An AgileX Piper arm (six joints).
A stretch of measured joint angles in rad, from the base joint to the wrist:
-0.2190 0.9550 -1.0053 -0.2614 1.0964 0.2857
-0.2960 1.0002 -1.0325 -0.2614 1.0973 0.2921
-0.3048 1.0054 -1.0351 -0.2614 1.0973 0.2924
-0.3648 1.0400 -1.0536 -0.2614 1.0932 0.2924
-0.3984 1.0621 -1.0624 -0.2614 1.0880 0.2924
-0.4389 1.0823 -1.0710 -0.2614 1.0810 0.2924
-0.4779 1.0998 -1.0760 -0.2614 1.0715 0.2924
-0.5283 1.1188 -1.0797 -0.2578 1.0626 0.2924
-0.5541 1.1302 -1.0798 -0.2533 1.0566 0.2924
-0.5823 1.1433 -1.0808 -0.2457 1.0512 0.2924
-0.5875 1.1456 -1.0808 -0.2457 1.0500 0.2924
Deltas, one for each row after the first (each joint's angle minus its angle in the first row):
-0.0770 0.0452 -0.0272 0.0000 0.0009 0.0064
-0.0858 0.0504 -0.0298 0.0000 0.0009 0.0067
-0.1458 0.0850 -0.0483 0.0000 -0.0032 0.0067
-0.1794 0.1071 -0.0571 0.0000 -0.0084 0.0067
-0.2199 0.1273 -0.0657 0.0000 -0.0154 0.0067
-0.2589 0.1448 -0.0707 0.0000 -0.0249 0.0067
-0.3093 0.1638 -0.0744 0.0036 -0.0338 0.0067
-0.3351 0.1752 -0.0745 0.0081 -0.0398 0.0067
-0.3633 0.1883 -0.0755 0.0157 -0.0452 0.0067
-0.3685 0.1906 -0.0755 0.0157 -0.0464 0.0067

